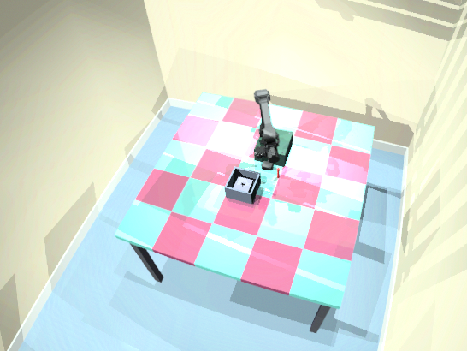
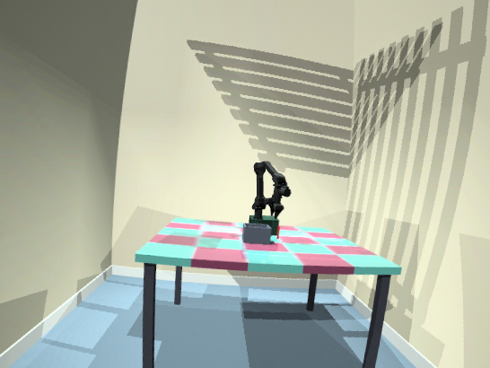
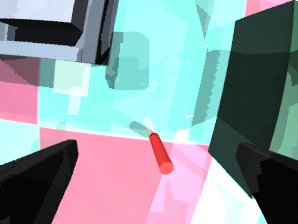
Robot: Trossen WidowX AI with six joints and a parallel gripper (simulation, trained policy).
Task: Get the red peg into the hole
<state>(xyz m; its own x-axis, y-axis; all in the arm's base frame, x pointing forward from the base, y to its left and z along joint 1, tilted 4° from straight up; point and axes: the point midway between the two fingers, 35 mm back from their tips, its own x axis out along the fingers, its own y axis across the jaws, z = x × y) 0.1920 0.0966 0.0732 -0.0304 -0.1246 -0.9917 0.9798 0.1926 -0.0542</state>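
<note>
The red peg is 100 mm below my gripper tip, 50 mm to the left of it and 30 mm behind it. Round my gripper tip: grey box 130 mm ahead, 120 mm below, 110 mm to the right.
</note>
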